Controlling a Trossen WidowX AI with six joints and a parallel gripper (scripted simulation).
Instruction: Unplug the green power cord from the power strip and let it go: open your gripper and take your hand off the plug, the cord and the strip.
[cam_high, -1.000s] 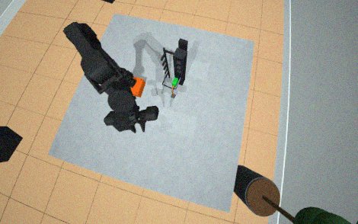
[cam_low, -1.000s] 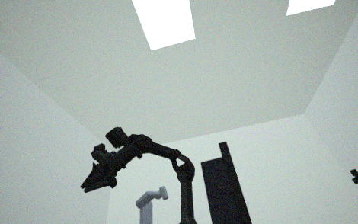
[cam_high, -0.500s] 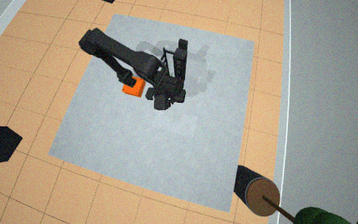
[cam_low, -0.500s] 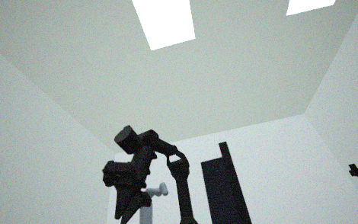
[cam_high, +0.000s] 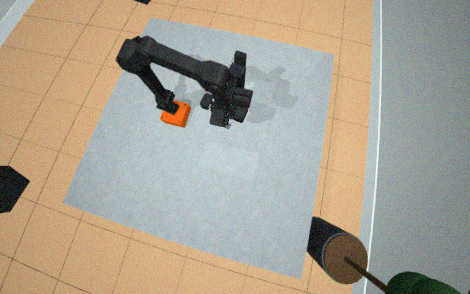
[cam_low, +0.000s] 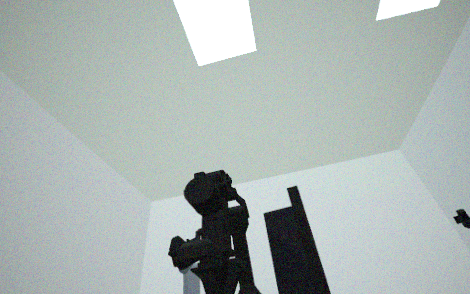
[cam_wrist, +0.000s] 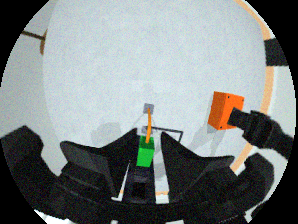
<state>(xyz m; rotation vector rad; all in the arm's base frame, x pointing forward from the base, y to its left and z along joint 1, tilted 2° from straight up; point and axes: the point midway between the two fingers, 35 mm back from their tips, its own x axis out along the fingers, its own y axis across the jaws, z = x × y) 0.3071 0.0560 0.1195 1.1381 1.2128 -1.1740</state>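
Now: gripper tip 70 mm to the right of the green plug, 10 mm past it and 10 mm above it.
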